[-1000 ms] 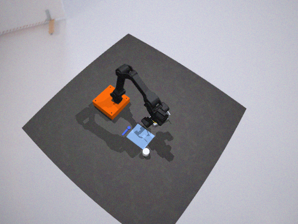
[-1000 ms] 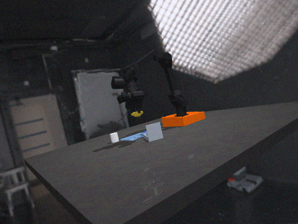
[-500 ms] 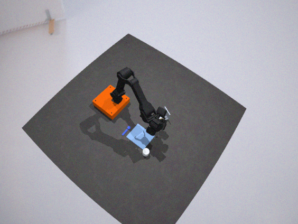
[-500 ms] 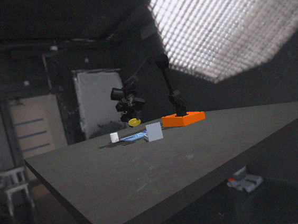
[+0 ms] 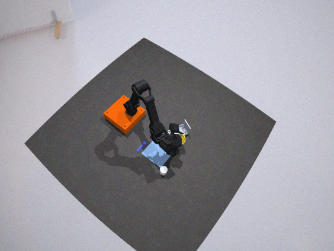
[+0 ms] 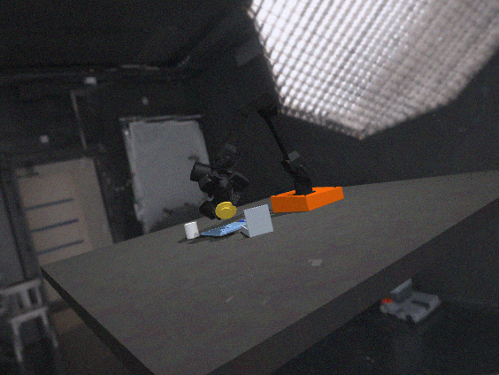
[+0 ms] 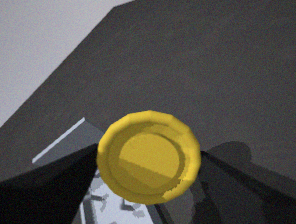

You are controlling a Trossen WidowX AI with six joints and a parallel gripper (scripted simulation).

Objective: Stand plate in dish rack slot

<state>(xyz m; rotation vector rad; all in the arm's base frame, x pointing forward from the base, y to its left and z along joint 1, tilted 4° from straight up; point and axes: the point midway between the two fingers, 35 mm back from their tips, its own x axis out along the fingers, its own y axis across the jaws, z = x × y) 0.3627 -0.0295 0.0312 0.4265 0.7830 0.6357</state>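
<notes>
Now: the grey dish rack 50 mm behind my gripper tip, 60 mm to the left of it and 50 mm below it. Round my gripper tip: white cup 220 mm to the right, 50 mm below; then plate right at my gripper tip; then blue spoon 200 mm behind, 140 mm to the right, 70 mm below.
</notes>
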